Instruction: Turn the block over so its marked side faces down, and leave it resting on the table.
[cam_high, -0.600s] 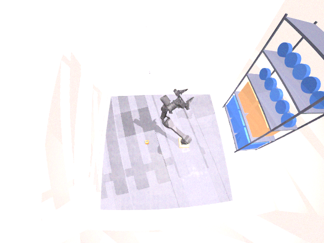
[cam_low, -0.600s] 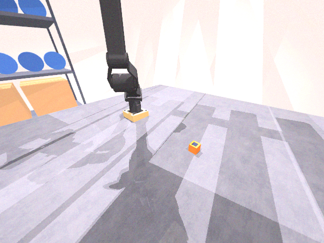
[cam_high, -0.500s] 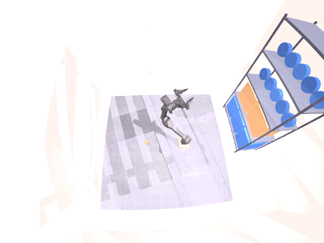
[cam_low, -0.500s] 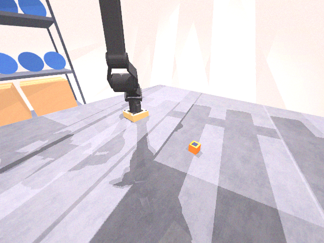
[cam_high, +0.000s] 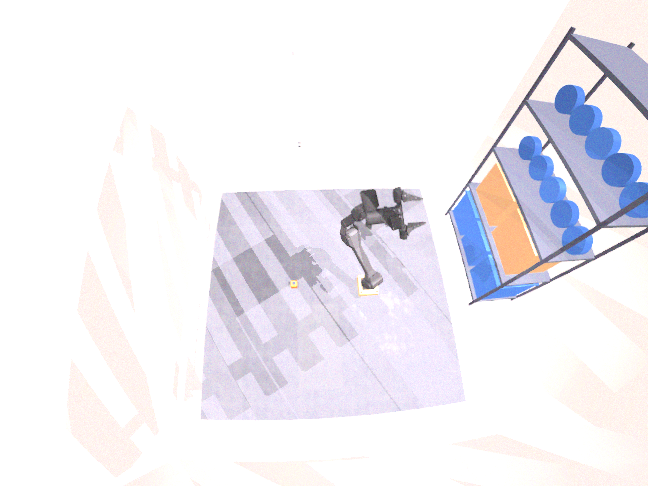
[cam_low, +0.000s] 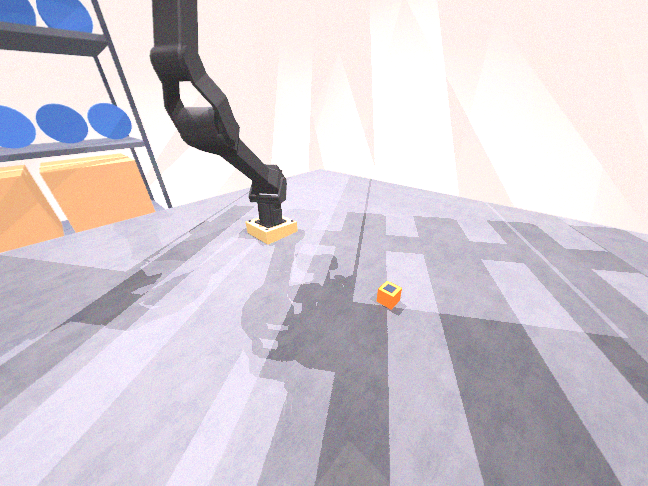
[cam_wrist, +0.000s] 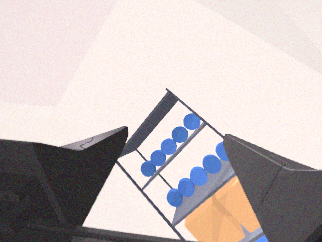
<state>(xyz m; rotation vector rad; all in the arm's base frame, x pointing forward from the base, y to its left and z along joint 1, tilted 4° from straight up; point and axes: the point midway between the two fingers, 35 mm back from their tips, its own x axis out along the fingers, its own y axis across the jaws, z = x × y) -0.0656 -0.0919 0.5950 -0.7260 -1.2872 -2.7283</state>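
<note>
The orange block is 490 mm ahead of my gripper tip and 620 mm below it.
</note>
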